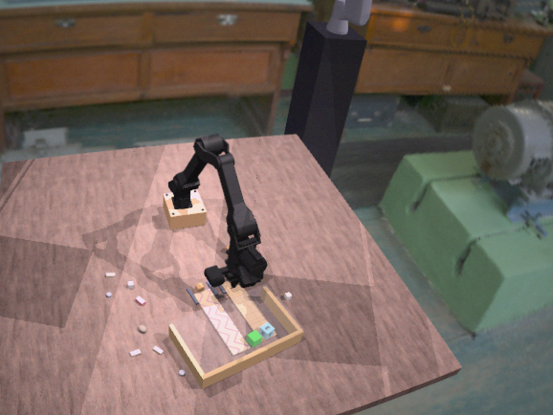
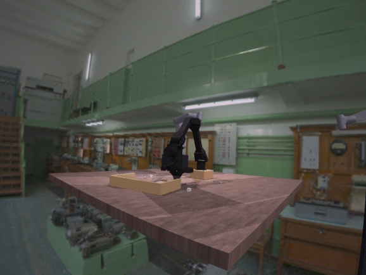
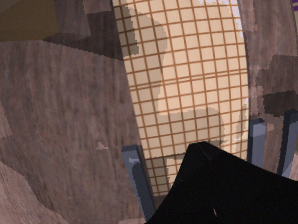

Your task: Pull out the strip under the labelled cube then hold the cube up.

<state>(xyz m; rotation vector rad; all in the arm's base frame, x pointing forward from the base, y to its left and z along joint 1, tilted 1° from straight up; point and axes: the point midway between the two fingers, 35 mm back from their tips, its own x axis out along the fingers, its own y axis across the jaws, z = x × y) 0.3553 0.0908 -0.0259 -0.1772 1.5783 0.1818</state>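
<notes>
My gripper tip is now 90 mm short of the tan grid-patterned strip and 20 mm to the right of it. Also, from my gripper tip: labelled cube: 190 mm ahead, 40 mm to the left, 20 mm above.
</notes>
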